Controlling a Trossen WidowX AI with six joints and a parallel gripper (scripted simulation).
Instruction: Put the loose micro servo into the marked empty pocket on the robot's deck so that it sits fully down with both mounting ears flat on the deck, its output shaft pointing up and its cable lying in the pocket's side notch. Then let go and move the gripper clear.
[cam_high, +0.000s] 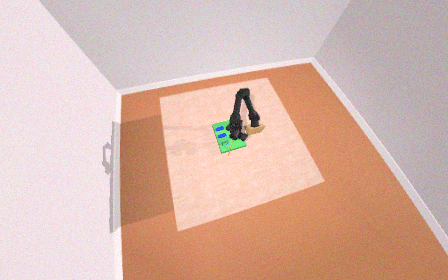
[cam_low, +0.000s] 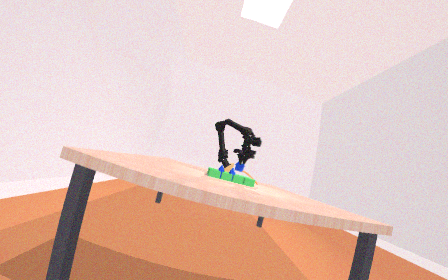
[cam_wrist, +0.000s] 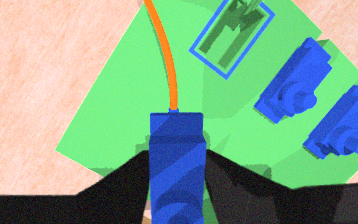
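Right now my gripper tip is 10 cm above the green deck, 7 cm to the left of it and 2 cm past it.
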